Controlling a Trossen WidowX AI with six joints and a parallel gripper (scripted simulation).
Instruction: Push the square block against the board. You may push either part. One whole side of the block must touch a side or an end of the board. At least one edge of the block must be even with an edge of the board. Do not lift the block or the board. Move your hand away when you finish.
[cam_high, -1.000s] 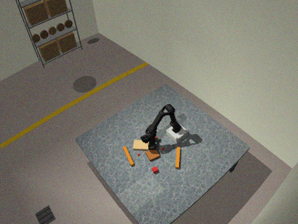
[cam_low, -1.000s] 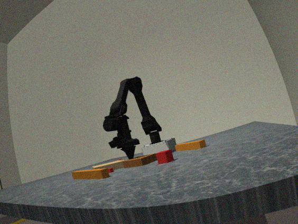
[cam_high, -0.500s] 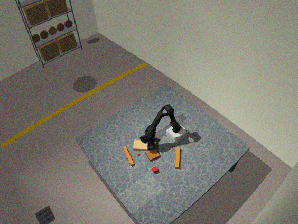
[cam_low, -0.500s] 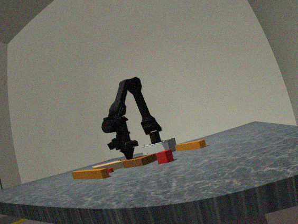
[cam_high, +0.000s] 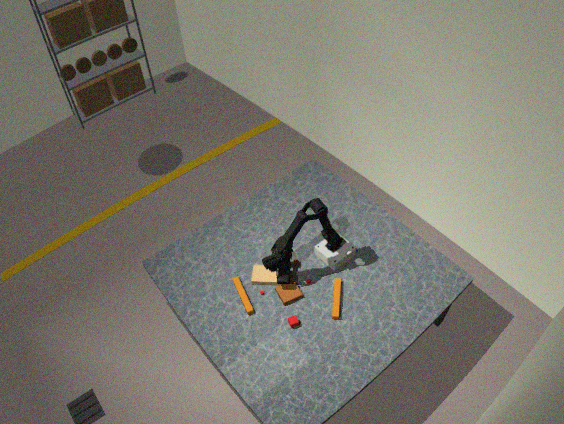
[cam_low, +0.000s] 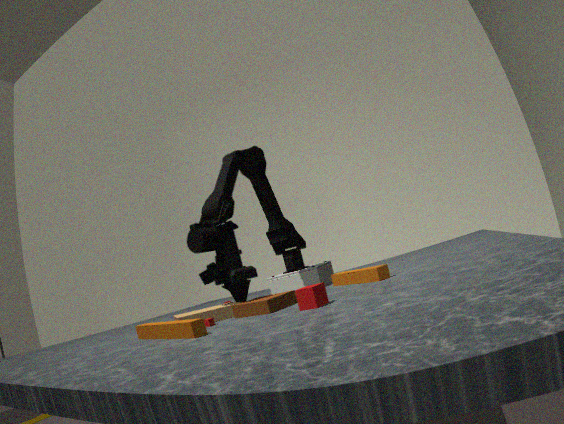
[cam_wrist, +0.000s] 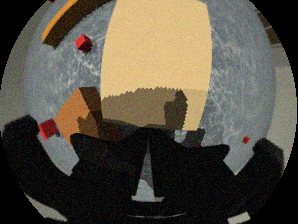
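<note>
Right now the square block is 5 cm ahead of my gripper tip, 9 cm to the left of it and 1 cm above it. Also, from my gripper tip: board (6 cm ahead, 6 cm to the right, 1 cm above); red cube (14 cm ahead, 24 cm to the left, 1 cm above).
</note>
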